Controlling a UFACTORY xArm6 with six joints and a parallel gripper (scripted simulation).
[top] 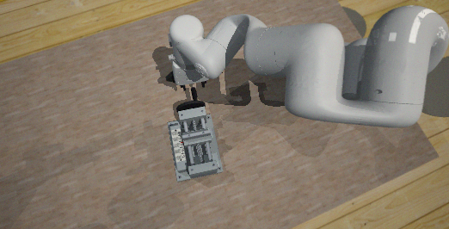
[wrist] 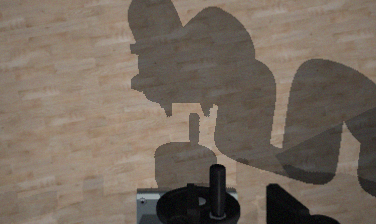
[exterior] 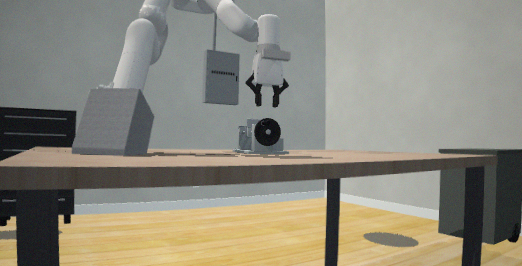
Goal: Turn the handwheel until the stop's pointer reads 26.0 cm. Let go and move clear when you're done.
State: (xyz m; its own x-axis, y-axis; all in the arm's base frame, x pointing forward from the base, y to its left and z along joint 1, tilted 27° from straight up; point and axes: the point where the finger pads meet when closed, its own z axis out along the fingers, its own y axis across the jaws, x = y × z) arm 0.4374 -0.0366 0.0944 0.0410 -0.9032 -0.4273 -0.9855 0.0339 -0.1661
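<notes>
The handwheel is 20 mm to the left of my hand and 80 mm below it. The rest, counted from my hand: stop carriage (20 mm ahead, 140 mm to the left, 80 mm below).
</notes>
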